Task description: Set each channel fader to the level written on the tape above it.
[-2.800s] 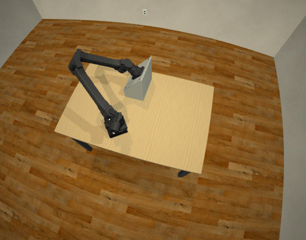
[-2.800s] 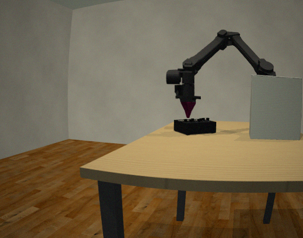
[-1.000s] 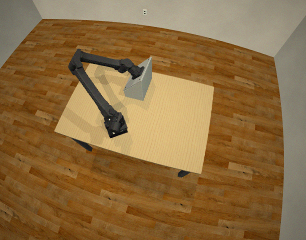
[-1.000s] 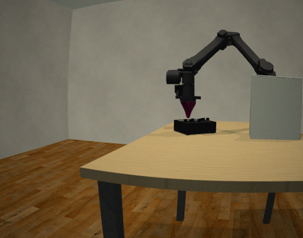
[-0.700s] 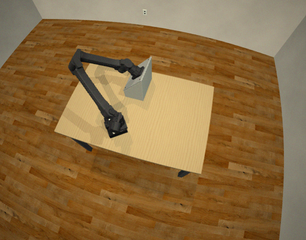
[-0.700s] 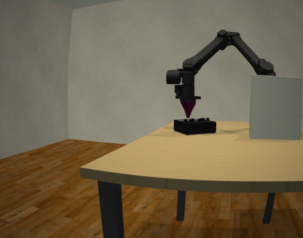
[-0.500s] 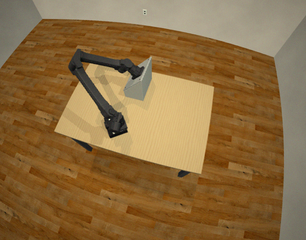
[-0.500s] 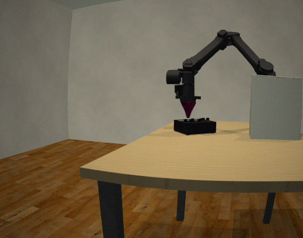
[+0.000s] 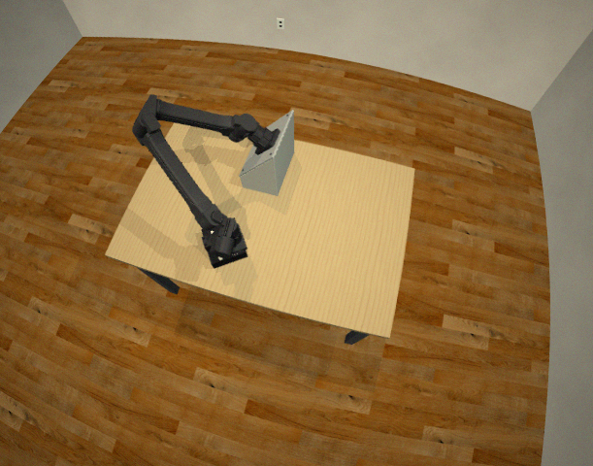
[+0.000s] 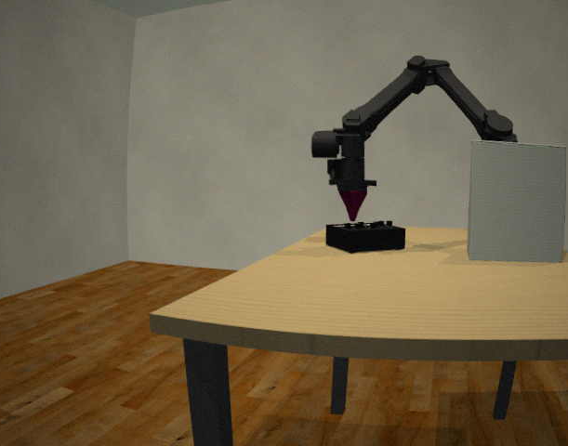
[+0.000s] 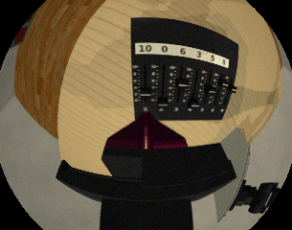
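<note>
The fader cap lies 20 mm to the right of my hand, 20 mm below it and 20 mm ahead of it. Also, from my hand: master cap: 120 mm to the right, 80 mm behind, 20 mm below.
</note>
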